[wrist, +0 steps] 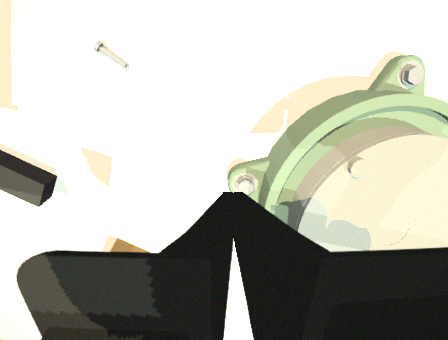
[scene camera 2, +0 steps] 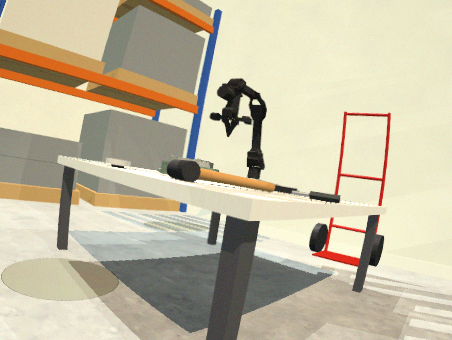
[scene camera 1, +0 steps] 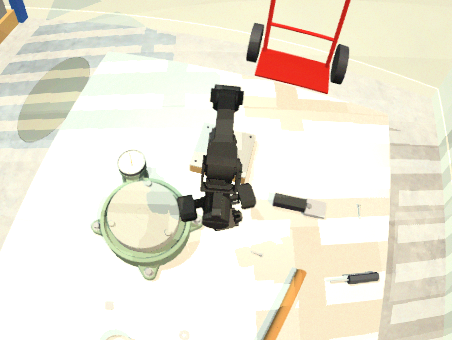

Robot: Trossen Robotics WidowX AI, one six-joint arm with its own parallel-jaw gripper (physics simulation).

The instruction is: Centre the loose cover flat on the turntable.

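Frame: origin at the arm's base, x back, y down, z right, level; millimetres.
Seen in the pictures: gripper, fingertip midpoint: (wrist: pixel 232 201) (scene camera 2: pixel 227 137).
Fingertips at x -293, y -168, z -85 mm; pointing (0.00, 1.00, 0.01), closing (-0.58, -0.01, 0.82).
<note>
Pixels of each thing's top centre, then the offset from my fingertips to it. "spot": a spot on its surface instead.
- pale round disc at its top centre: (wrist: pixel 397 235) (scene camera 1: pixel 142 212) (scene camera 2: pixel 191 158) dx -22, dy +112, dz +220 mm
- round green turntable at a spot on its surface: (wrist: pixel 310 130) spot: dx -49, dy +153, dz +76 mm
- dial gauge at a spot on its surface: (scene camera 1: pixel 132 163) spot: dx +118, dy +107, dz +322 mm
- scraper at its top centre: (scene camera 1: pixel 301 202) (scene camera 2: pixel 292 187) dx +226, dy +179, dz -225 mm
- bolt at its top centre: (wrist: pixel 107 55) (scene camera 1: pixel 257 252) dx +16, dy +195, dz -142 mm
- screwdriver at its top centre: (scene camera 1: pixel 356 277) (scene camera 2: pixel 316 191) dx +29, dy +180, dz -477 mm
- mallet at its top centre: (scene camera 1: pixel 278 325) (scene camera 2: pixel 230 168) dx -201, dy +147, dz -271 mm
A pale round disc (scene camera 1: pixel 145 215) (wrist: pixel 400 190) with small pegs, which looks like the cover, lies inside the raised rim of the round green turntable (scene camera 1: pixel 145 259) (wrist: pixel 310 130) on the left of the table. It looks flat; I cannot tell whether it is exactly centred. The turntable has bolted lugs. In scene camera 2 it is mostly hidden behind the mallet. My gripper (scene camera 1: pixel 218 215) (scene camera 2: pixel 229 134) (wrist: pixel 232 201) is shut and empty, pointing down well above the table. In scene camera 1 it appears beside the turntable's right lug, with its fingertips hidden.
A dial gauge (scene camera 1: pixel 132 163) adjoins the turntable. A board (scene camera 1: pixel 246 145) lies under the arm. A scraper (scene camera 1: pixel 290 202), a bolt (scene camera 1: pixel 256 253) (wrist: pixel 112 55), a screwdriver (scene camera 1: pixel 363 278) (scene camera 2: pixel 325 196) and a mallet (scene camera 1: pixel 286 305) (scene camera 2: pixel 184 170) lie on the table. A red hand truck (scene camera 1: pixel 292 71) stands behind.
</note>
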